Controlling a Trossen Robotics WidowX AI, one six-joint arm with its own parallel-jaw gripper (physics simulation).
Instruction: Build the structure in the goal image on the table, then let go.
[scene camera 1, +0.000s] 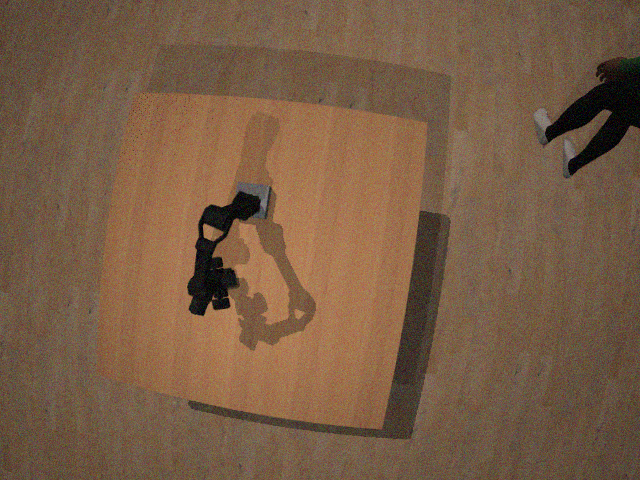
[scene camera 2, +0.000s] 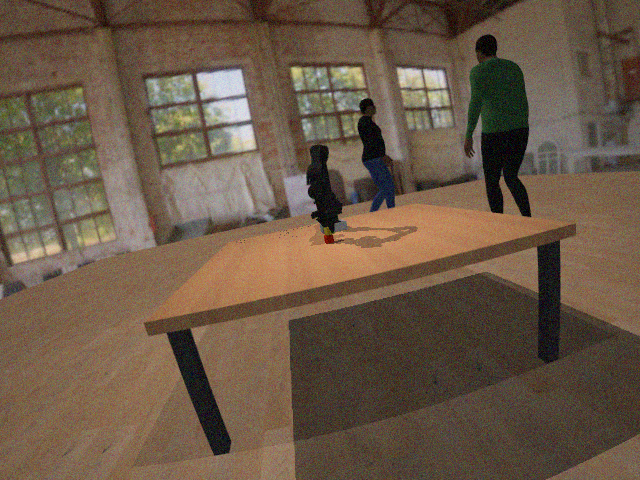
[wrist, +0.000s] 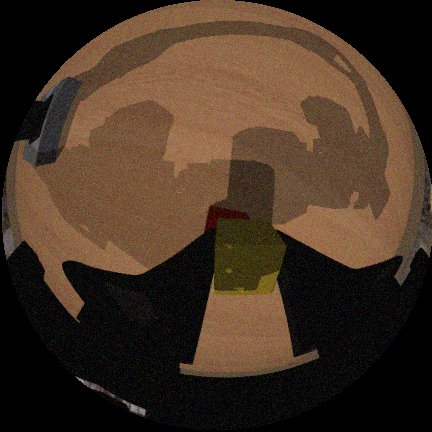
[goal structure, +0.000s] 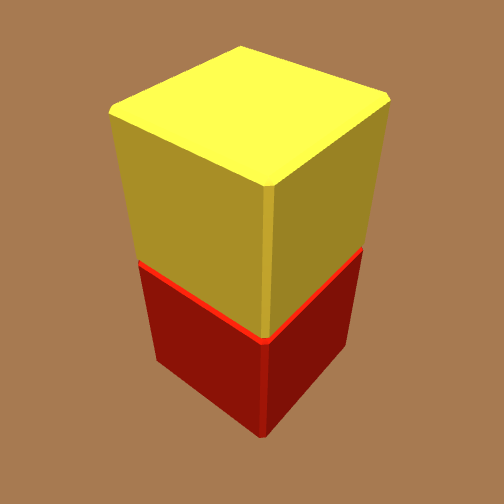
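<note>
My gripper is shut on a yellow cube. It holds the cube right over a red cube that stands on the wooden table. In the wrist view the red cube shows only as a corner behind the yellow one. In the top view the black arm covers both cubes. I cannot tell whether the yellow cube touches the red one.
The arm's grey base plate sits near the table's middle. Two people walk on the floor beyond the table. The arm's shadow lies to the right of the cubes.
</note>
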